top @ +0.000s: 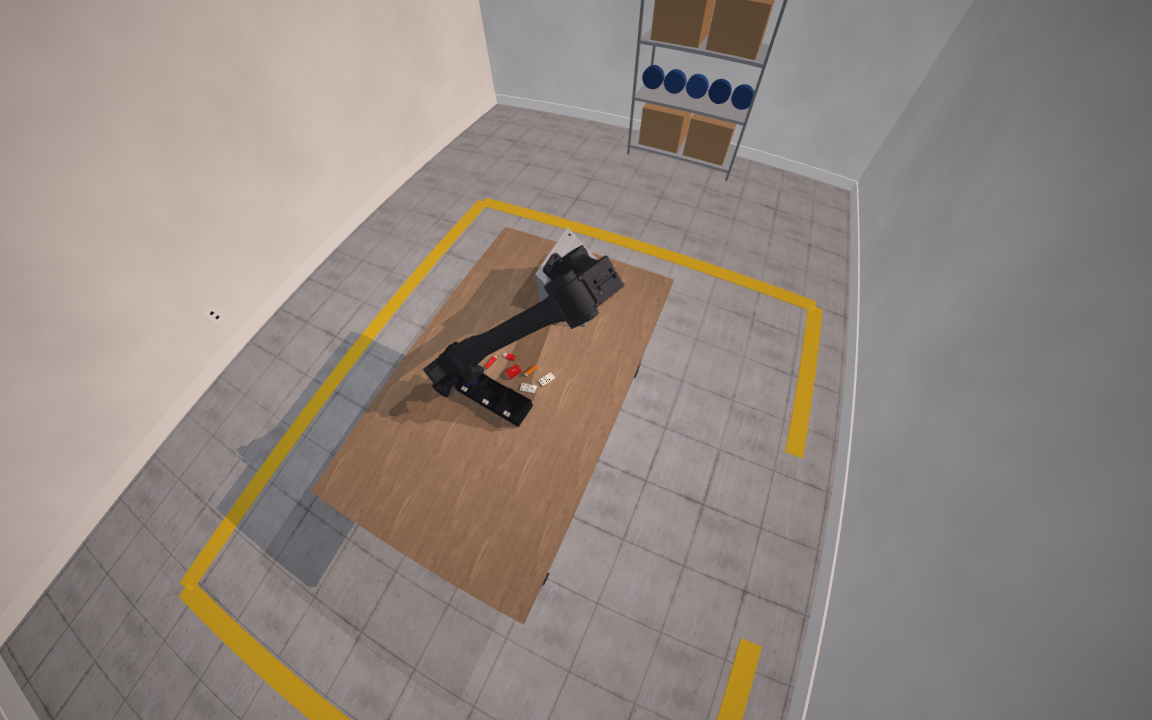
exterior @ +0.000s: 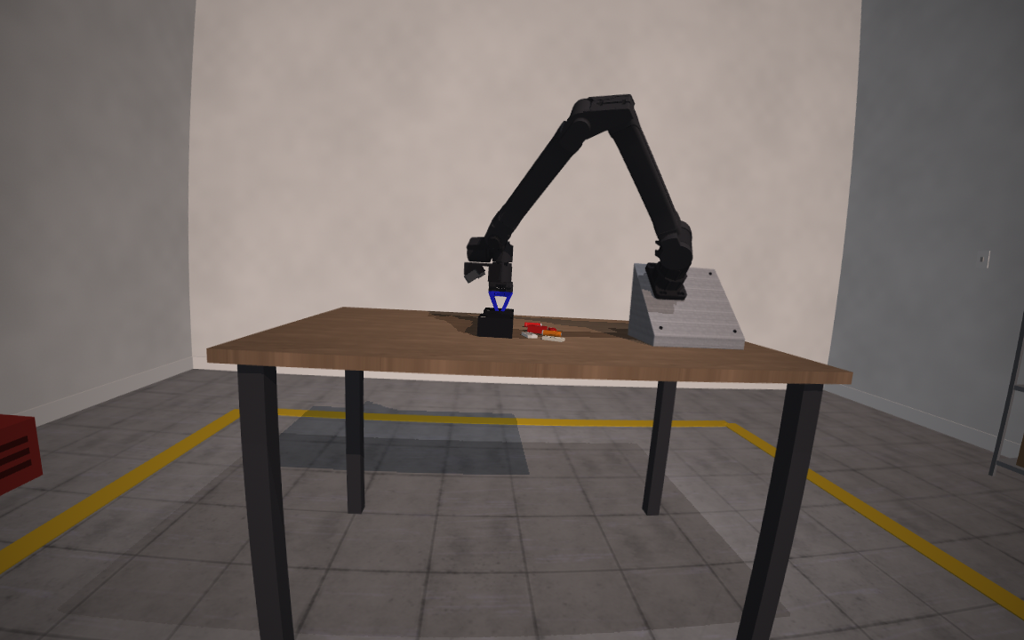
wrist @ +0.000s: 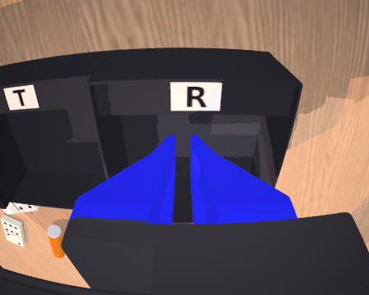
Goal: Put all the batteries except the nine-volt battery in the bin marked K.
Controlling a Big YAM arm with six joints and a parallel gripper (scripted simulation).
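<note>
Now: the black bin 8 cm to the left of my hand, 1 cm below it and 1 cm ahead of it. Also, from my hand: red nine-volt battery (9 cm to the left, 9 cm behind, 3 cm below); red USB stick (14 cm behind, 5 cm to the left, 3 cm below); red cylindrical battery (10 cm behind, 3 cm below, 1 cm to the left).
</note>
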